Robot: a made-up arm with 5 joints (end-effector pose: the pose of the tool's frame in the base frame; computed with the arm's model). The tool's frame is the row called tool. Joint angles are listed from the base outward.
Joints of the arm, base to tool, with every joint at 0 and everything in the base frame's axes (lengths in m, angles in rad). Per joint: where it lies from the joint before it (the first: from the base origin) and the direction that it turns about. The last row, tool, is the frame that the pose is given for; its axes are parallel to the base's.
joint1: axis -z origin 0 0 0.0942
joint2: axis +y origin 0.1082 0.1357 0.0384
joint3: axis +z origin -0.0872 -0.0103 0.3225
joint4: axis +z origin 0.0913 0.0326 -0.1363
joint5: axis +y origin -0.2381 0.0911 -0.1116
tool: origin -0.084 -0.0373 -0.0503
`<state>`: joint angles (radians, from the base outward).
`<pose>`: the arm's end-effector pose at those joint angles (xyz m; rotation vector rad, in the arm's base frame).
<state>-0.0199 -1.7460 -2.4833 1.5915 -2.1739</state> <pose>0.1042 0.1956 -0.0616 0.2169 2.1770 1.1068</pose>
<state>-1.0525 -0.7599 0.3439 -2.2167 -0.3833</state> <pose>-0.2943 0.4016 0.2179 0.6186 -0.4278 -0.9208</pose>
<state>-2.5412 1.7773 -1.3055 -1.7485 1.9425</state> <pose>-0.1974 0.1176 -0.1241 -0.0320 0.1856 -0.6237</pose>
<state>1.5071 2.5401 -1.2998 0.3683 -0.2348</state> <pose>0.3410 -0.2322 0.2249 0.6585 2.4976 -0.8569</pose>
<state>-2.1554 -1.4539 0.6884 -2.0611 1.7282</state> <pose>-0.3738 -0.3201 0.1135 0.5352 1.5743 1.7630</pose>
